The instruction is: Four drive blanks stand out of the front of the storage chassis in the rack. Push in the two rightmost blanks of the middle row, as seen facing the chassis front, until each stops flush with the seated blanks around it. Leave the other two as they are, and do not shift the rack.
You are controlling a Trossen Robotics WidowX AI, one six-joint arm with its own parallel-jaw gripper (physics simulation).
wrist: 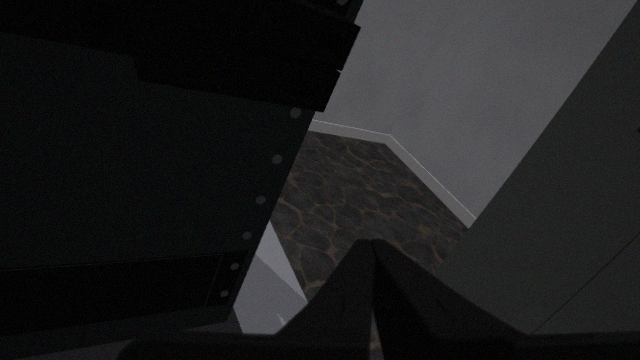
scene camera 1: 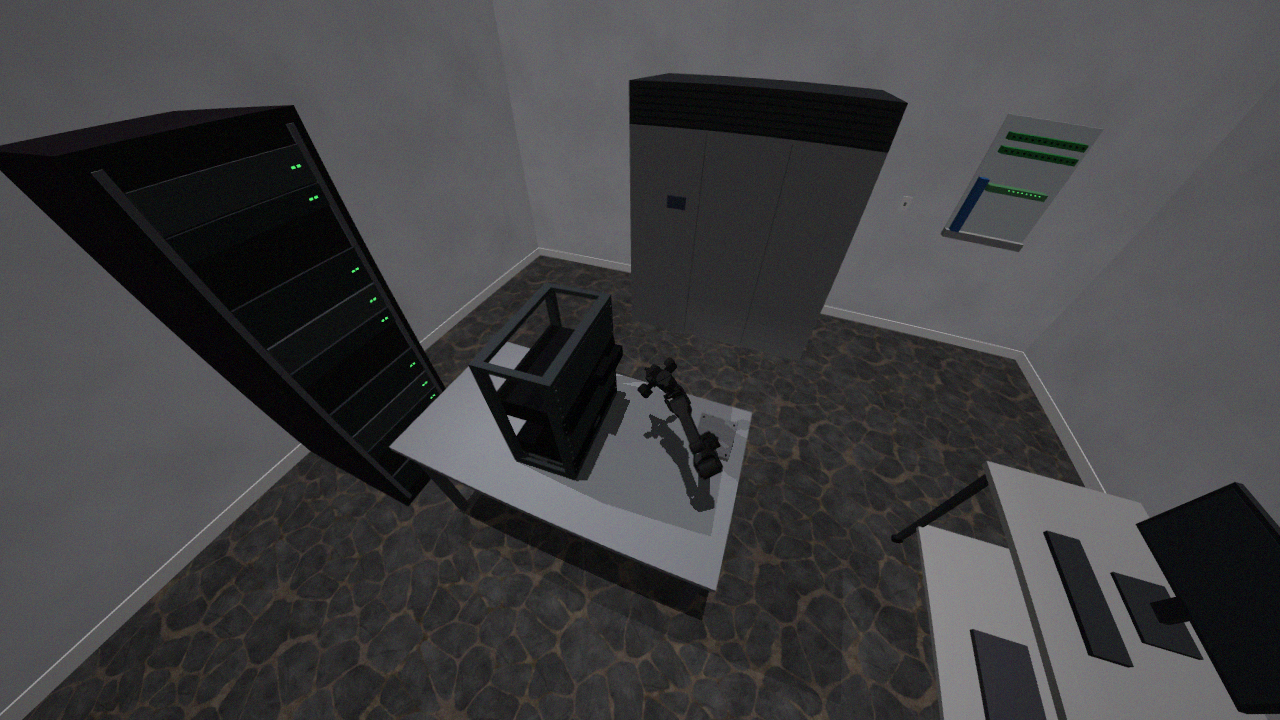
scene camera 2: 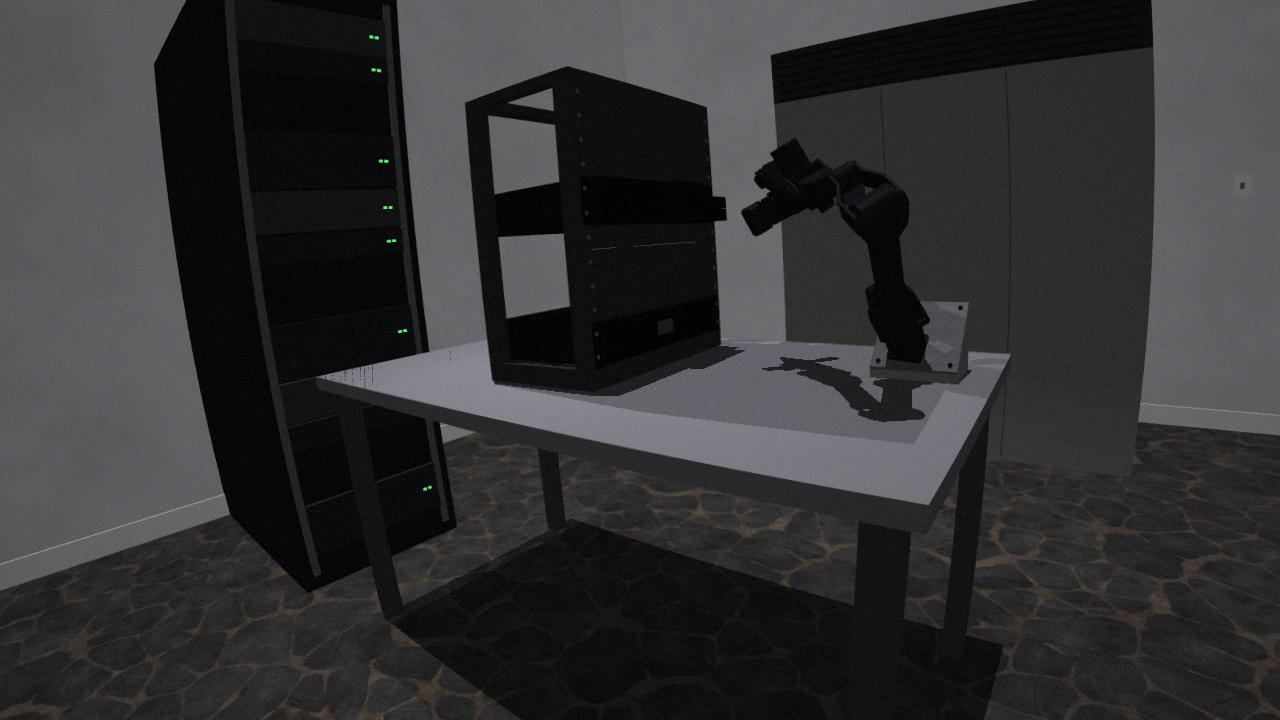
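Seen in the pictures: gripper, fingertip midpoint: (wrist: 369,252) (scene camera 1: 645,368) (scene camera 2: 763,213); arm's base, origin of the base link: (scene camera 1: 709,441) (scene camera 2: 908,347).
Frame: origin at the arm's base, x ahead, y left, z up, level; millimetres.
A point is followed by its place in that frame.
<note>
The rack (scene camera 1: 508,374) @(x 598, y 398, z 547 mm) (scene camera 2: 574,286) @(x 480, y 386, z 150 mm) stands upright on the table. The black storage chassis (scene camera 1: 547,352) @(x 705, y 106, z 348 mm) (scene camera 2: 644,200) @(x 461, y 198, z 306 mm) sits in its upper half. Dark blanks (scene camera 1: 617,354) @(x 457, y -35, z 315 mm) (scene camera 2: 719,208) @(x 464, y -66, z 291 mm) (wrist: 240,67) @(x 454, y -29, z 279 mm) stick out near the front's far end in the scene views and at the upper middle of the wrist view. They merge in the dark, so I cannot tell their rows or count them. My gripper (scene camera 1: 644,391) @(x 336, y -50, z 269 mm) (scene camera 2: 750,222) @(x 336, y -50, z 269 mm) (wrist: 369,252) @(x 336, y -50, z 269 mm) is shut and empty. It is in front of the chassis, apart from the blanks, at roughly their height in scene camera 2. Seated blanks cannot be made out.
The arm's base plate (scene camera 2: 950,344) @(x -76, y -14, z 8 mm) stands on the table (scene camera 1: 617,528) @(x 208, y 483, z -55 mm) (scene camera 2: 716,452) @(x 85, y 511, z -55 mm) opposite the rack's front. A tall server cabinet (scene camera 1: 62,214) (scene camera 2: 196,268) stands behind the rack. A grey cabinet (scene camera 1: 742,223) (scene camera 2: 1074,223) (wrist: 565,215) stands beyond the table. A desk (scene camera 1: 957,573) is at right.
</note>
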